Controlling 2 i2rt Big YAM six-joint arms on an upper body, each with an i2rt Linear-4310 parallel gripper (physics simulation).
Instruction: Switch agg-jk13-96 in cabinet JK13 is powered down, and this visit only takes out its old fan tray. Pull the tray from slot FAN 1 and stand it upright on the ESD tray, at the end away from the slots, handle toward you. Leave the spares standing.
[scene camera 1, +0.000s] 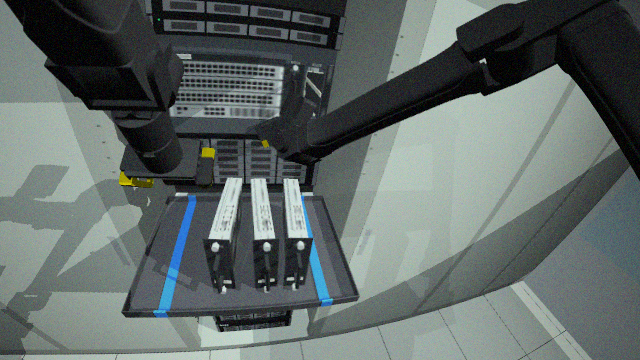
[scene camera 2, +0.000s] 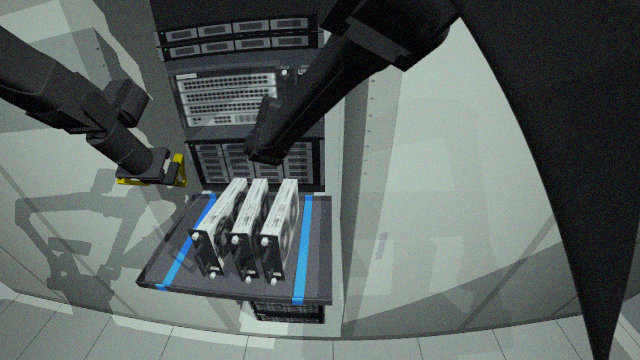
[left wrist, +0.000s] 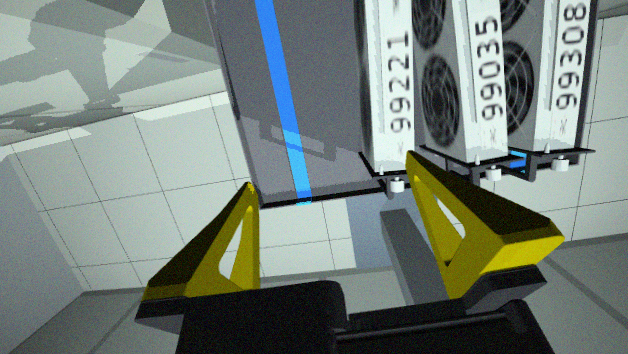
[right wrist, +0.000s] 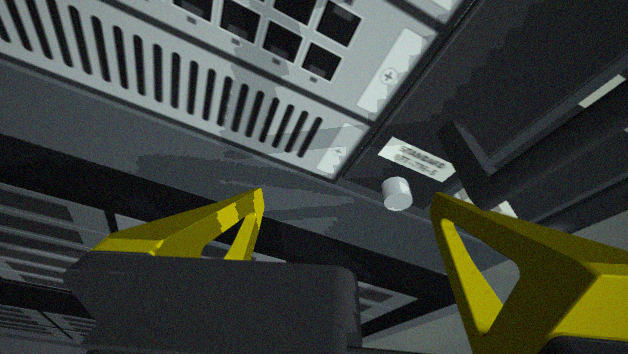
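A dark fan tray face sits in the switch beside the line cards, with a white thumbscrew and a label reading STANDARD. Its slot marking is not readable. My right gripper is open and empty, low in front of the switch; the thumbscrew shows between its fingertips. Spares 99221, 99035 and 99308 stand upright on the ESD tray. My left gripper is open and empty, outside the tray.
Drive units fill the rack below the switch, with more units above it. Blue strips cross the ESD tray near both ends. The right arm crosses in front of the cabinet.
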